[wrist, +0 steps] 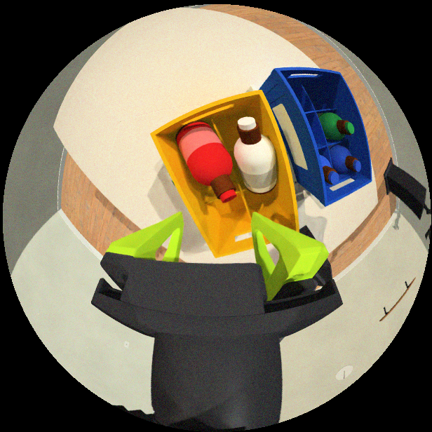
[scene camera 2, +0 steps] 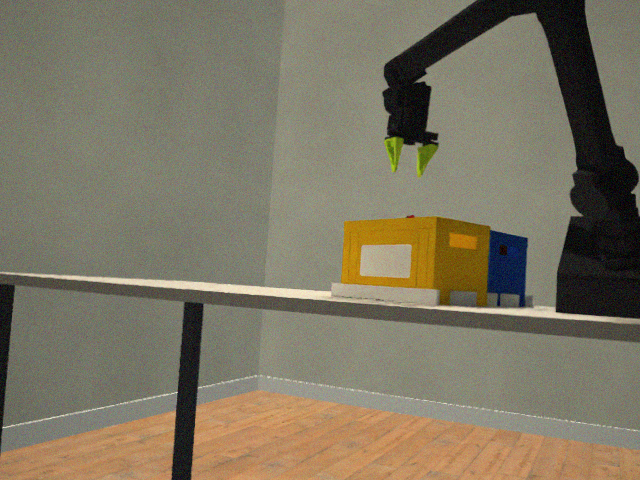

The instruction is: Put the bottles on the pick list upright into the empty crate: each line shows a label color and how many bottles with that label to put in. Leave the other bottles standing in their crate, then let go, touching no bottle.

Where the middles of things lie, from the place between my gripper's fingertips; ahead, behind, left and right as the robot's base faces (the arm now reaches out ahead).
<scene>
My gripper is now 4 cm short of the red bottle (wrist: 209,162), 1 cm to the left of it and 16 cm above it. Round my hand: white bottle (wrist: 255,156) (3 cm behind, 6 cm to the right, 17 cm below); white strip (scene camera 2: 415,295) (3 cm ahead, 8 cm to the left, 27 cm below).
</scene>
